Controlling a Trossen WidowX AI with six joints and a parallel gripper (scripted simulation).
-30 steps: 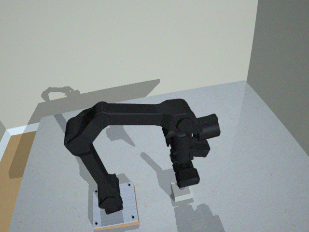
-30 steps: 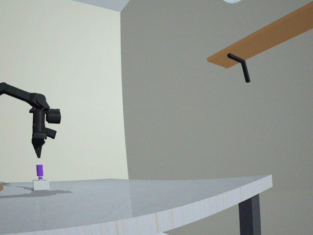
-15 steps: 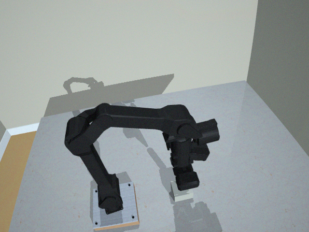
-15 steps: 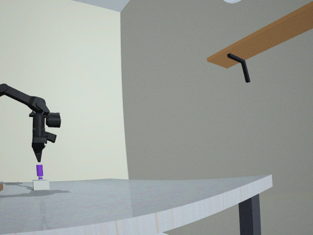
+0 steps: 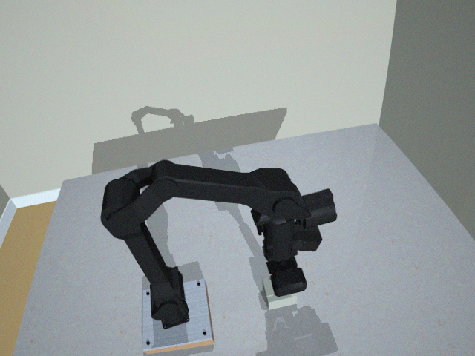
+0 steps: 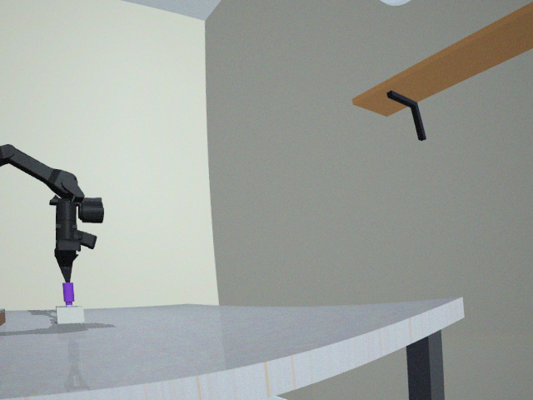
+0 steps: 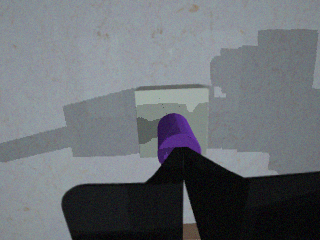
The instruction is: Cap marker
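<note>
My gripper tip is now 20 mm above the purple cap. From my gripper tip the other things lie so: pale holder block (80 mm below).
</note>
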